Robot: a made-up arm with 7 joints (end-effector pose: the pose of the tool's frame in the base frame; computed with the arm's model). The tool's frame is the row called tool.
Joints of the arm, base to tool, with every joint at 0 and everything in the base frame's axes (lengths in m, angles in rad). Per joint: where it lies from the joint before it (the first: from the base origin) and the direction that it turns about. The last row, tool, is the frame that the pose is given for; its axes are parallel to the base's.
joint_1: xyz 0.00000 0.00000 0.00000 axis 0 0.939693 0.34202
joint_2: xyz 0.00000 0.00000 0.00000 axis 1 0 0
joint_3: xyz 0.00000 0.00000 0.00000 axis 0 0 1
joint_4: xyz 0.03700 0.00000 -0.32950 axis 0 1 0
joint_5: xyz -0.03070 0.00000 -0.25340 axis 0 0 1
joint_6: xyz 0.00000 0.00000 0.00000 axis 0 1 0
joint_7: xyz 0.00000 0.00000 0.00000 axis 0 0 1
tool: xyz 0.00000 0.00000 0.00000
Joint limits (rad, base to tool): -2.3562..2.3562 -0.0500..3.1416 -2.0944..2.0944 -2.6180..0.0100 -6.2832..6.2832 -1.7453..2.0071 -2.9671..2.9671
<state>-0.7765 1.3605 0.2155 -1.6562 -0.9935 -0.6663 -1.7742</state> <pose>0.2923 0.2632 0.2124 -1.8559 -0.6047 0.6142</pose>
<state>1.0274 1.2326 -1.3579 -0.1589 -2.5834 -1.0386 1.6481</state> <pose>-0.3426 0.4721 -0.0607 -0.8974 2.7165 -1.0596</pose>
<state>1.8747 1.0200 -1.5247 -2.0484 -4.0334 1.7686 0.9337</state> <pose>-0.3470 -0.0953 0.0669 0.7784 -2.0707 -0.6154</pose>
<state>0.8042 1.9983 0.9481 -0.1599 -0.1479 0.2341 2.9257</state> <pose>0.0795 0.5317 0.2344 0.2909 -2.5441 1.6413</pose>
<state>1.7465 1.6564 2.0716 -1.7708 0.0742 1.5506 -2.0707</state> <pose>0.1882 0.3060 0.2270 1.3511 1.6617 -1.0818</pose>
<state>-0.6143 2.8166 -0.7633 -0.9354 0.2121 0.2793 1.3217</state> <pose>-0.0403 0.2939 0.4650 1.9976 -1.4491 0.3600</pose>
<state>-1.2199 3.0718 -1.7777 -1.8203 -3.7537 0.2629 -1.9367</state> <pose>-0.1666 0.3580 0.1276 1.1310 -0.5183 -0.4206</pose>
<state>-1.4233 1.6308 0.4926 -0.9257 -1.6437 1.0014 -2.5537</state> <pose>0.0723 0.4204 0.3511 0.6683 1.7733 -0.1950</pose>
